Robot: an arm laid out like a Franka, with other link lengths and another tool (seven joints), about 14 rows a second.
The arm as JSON. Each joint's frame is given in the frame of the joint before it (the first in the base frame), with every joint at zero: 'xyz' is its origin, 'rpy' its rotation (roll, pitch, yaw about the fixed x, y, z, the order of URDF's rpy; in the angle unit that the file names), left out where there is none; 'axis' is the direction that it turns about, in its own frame. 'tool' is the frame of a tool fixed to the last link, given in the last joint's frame.
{
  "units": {
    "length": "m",
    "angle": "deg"
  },
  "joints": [
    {
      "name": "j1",
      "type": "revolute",
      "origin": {
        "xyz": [
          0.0,
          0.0,
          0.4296
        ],
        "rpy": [
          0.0,
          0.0,
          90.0
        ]
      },
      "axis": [
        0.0,
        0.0,
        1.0
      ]
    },
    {
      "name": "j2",
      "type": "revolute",
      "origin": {
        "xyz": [
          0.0,
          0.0,
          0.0
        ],
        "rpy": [
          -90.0,
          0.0,
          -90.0
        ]
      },
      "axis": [
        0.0,
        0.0,
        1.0
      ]
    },
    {
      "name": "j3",
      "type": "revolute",
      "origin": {
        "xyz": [
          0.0,
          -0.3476,
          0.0
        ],
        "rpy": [
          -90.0,
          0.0,
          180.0
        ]
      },
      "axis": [
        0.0,
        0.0,
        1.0
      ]
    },
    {
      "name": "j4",
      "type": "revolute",
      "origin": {
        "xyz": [
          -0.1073,
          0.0,
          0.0
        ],
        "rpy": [
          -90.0,
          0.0,
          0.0
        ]
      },
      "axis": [
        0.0,
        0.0,
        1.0
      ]
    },
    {
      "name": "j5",
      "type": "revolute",
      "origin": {
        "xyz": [
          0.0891,
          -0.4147,
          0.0
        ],
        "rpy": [
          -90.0,
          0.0,
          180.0
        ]
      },
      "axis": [
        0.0,
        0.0,
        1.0
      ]
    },
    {
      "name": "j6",
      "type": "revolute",
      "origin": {
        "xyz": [
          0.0,
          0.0,
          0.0
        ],
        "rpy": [
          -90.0,
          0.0,
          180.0
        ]
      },
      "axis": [
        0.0,
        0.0,
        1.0
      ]
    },
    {
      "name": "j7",
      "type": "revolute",
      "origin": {
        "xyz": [
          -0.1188,
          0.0,
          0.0
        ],
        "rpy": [
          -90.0,
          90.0,
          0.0
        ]
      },
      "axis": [
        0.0,
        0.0,
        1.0
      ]
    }
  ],
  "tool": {
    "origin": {
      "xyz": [
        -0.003,
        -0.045,
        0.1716
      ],
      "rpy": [
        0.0,
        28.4,
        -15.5
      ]
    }
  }
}
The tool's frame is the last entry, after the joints.
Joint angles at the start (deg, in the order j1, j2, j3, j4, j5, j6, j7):
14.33 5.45 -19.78 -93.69 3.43 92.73 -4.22
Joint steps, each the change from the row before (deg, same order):
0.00 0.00 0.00 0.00 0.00 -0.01 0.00
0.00 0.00 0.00 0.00 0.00 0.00 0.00
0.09 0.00 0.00 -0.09 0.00 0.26 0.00
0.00 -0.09 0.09 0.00 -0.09 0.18 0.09
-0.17 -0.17 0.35 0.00 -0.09 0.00 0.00
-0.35 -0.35 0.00 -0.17 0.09 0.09 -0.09
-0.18 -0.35 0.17 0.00 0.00 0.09 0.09
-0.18 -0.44 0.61 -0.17 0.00 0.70 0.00
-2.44 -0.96 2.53 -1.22 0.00 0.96 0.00
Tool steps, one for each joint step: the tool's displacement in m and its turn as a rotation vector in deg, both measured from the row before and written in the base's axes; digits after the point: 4 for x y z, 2 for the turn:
0.0000 0.0000 0.0000 0.00 0.01 0.00
0.0000 0.0000 0.0000 0.00 0.00 0.00
0.0006 0.0009 -0.0005 -0.02 -0.17 0.08
0.0003 0.0006 0.0011 -0.08 -0.25 0.01
-0.0004 0.0014 0.0016 -0.02 -0.15 0.19
-0.0015 -0.0039 0.0022 0.19 -0.27 -0.28
-0.0008 -0.0004 0.0036 0.08 -0.42 -0.10
0.0007 0.0039 0.0036 0.09 -0.94 0.40
-0.0032 -0.0005 0.0001 0.37 -0.64 0.02

